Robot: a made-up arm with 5 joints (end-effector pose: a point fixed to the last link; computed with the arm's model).
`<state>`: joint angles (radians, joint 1 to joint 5).
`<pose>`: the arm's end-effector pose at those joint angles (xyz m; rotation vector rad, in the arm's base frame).
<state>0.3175 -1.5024 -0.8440 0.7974 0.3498</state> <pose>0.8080 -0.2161 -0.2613 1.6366 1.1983 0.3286</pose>
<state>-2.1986 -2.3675 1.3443 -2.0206 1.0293</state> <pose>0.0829 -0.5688 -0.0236 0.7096 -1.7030 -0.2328</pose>
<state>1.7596 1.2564 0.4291 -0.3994 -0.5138</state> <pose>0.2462 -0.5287 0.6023 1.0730 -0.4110 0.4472</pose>
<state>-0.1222 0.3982 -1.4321 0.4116 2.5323</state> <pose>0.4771 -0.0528 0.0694 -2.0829 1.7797 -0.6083</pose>
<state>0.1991 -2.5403 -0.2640 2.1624 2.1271</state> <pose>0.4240 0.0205 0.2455 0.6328 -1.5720 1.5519</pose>
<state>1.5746 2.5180 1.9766 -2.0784 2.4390</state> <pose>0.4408 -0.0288 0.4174 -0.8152 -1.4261 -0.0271</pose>
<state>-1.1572 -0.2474 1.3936 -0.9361 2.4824</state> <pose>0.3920 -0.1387 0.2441 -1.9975 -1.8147 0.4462</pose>
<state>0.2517 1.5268 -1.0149 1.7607 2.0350</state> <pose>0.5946 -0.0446 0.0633 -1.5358 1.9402 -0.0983</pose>
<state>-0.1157 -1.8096 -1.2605 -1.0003 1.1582</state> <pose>0.5947 -0.2445 0.4152 -0.1850 0.9931 -0.9976</pose>
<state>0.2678 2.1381 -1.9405 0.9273 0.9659</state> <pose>0.5812 0.3672 0.4969 -1.1006 -0.2361 -1.9215</pose>
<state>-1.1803 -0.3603 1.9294 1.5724 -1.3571</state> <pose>0.6724 0.1558 -0.2490 -1.0781 1.6657 -0.2086</pose>
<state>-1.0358 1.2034 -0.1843 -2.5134 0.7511</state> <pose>0.0603 -0.5132 0.2048 0.9463 2.1621 -1.8737</pose>
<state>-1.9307 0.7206 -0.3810 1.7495 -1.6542</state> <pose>0.5643 0.3554 0.6157 -0.3984 -1.1844 -1.2927</pose>
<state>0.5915 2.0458 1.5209 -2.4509 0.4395</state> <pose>0.2693 -0.4417 0.6726 0.4054 -1.0876 1.2064</pose>
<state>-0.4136 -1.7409 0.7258 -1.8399 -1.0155</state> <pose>0.1522 -0.0697 -0.6900 -1.9355 2.3537 -0.2972</pose>
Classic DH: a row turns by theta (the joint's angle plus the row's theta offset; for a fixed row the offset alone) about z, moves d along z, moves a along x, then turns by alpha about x. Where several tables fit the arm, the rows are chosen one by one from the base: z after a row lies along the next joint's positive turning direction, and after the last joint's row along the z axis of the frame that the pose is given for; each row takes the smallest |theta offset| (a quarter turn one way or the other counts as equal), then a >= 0, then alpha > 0; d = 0 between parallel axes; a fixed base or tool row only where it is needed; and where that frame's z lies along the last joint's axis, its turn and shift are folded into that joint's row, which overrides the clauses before.
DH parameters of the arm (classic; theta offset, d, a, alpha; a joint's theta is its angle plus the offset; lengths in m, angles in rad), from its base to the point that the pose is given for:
base (fixed): 1.5708 0.19 0 1.5708
joint 1: -1.249 0 0.0949 3.1416
joint 2: -1.249 -0.45 -0.09 1.5708
joint 3: 1.5708 -0.03 0.09 1.5708
joint 4: 1.5708 -0.08 0.33 1.5708
joint 5: 1.5708 -0.06 0.1 1.5708
tool (fixed): -1.5708 0.34 0 0

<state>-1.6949 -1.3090 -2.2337 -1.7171 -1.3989</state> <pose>0.4935 0.4585 -0.0976 -1.0652 -1.5554 -0.2575</pose>
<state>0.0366 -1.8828 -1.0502 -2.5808 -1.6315</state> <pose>-0.0974 0.3540 0.2276 0.8319 -2.0099 -0.6422</pose>
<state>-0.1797 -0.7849 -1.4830 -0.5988 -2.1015</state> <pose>0.0122 -0.0622 0.2936 1.6737 -1.5527 -0.8434</pose>
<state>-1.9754 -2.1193 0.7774 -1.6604 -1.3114</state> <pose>0.2859 -0.8729 0.0687 1.6734 -1.1500 1.5813</pose>
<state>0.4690 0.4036 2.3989 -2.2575 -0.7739</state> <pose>1.0771 -0.2379 -0.2889 -2.3252 0.4730 -1.3621</pose>
